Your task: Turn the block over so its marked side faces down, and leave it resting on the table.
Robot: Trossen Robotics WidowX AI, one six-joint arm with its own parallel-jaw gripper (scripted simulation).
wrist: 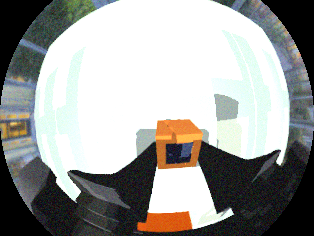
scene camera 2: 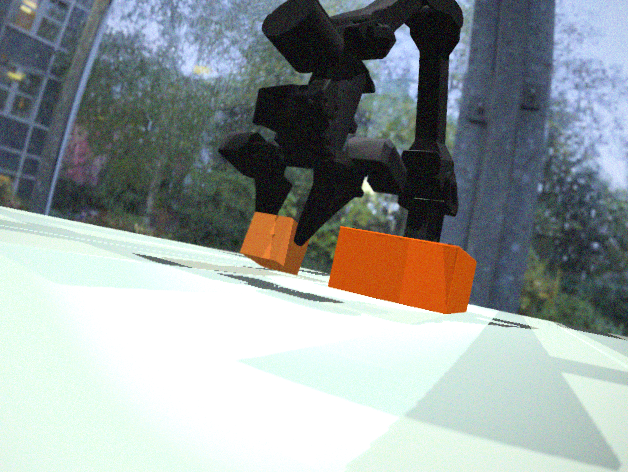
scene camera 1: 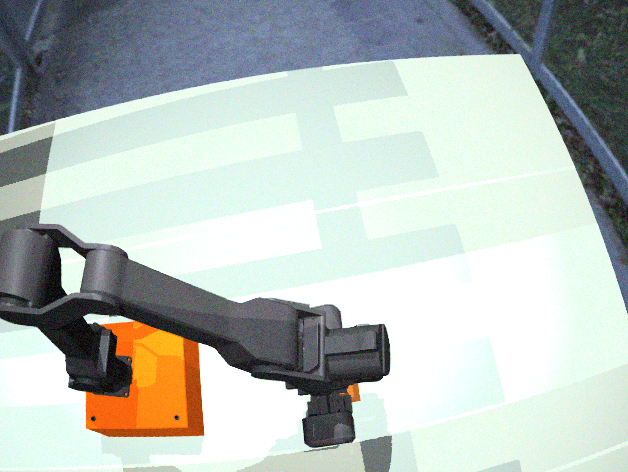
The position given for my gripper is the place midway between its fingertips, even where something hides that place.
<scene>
My gripper (scene camera 2: pixel 277 240) holds a block (scene camera 2: pixel 269 242).
The block shows as well in the wrist view (wrist: pixel 178 141). My gripper shows as well in the wrist view (wrist: pixel 176 144) and in scene camera 1 (scene camera 1: pixel 341 387).
</scene>
